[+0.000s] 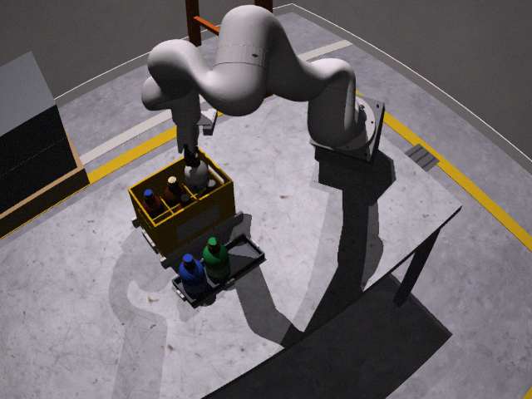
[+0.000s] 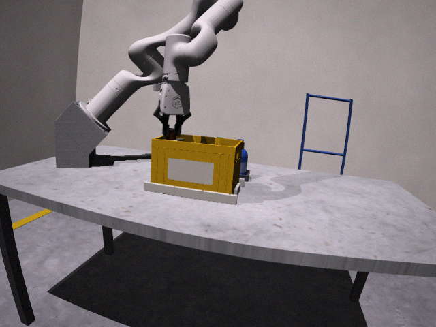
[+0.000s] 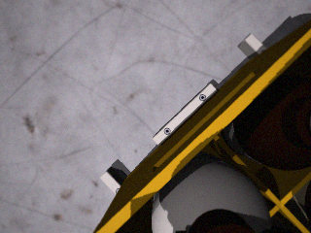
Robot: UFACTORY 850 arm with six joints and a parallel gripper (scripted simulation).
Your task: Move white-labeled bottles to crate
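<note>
My hand is 70 mm above the white-labeled bottle. From my hand the other things lie so: crate 80 mm ahead, 60 mm to the left, 120 mm below; then green bottle 70 mm ahead, 280 mm to the left, 120 mm below; then blue bottle 150 mm ahead, 300 mm to the left, 120 mm below.
</note>
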